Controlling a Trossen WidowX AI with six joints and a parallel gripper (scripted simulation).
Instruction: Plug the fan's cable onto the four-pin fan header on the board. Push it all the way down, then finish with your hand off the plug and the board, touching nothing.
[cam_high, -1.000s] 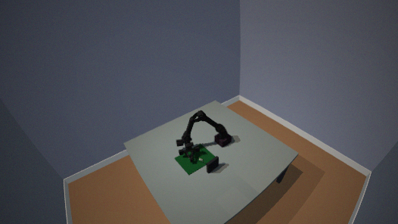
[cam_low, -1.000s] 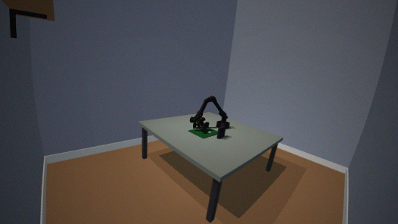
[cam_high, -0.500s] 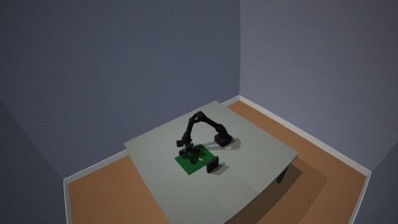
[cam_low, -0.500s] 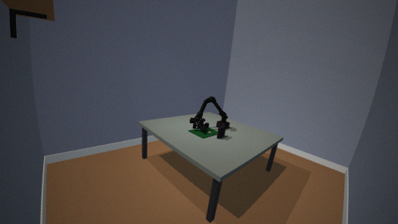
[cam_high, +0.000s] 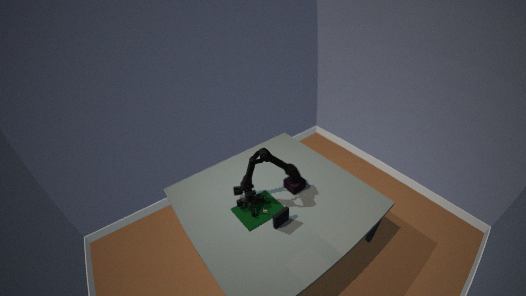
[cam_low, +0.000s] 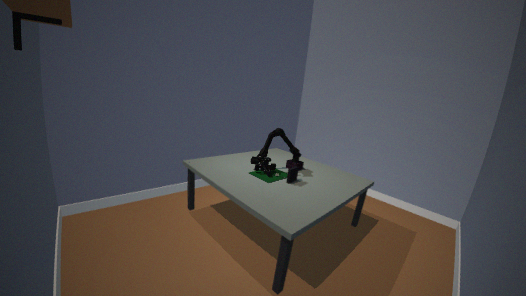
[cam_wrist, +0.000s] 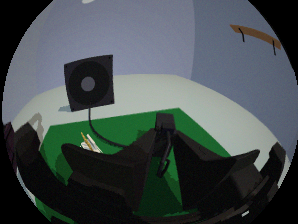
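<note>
My gripper tip is now 10 mm to the right of the dark plug and 10 mm above it. Also, from my gripper tip: black square fan (160 mm to the left, 110 mm behind, 20 mm above); green board (50 mm below, 50 mm behind, 20 mm to the right).
</note>
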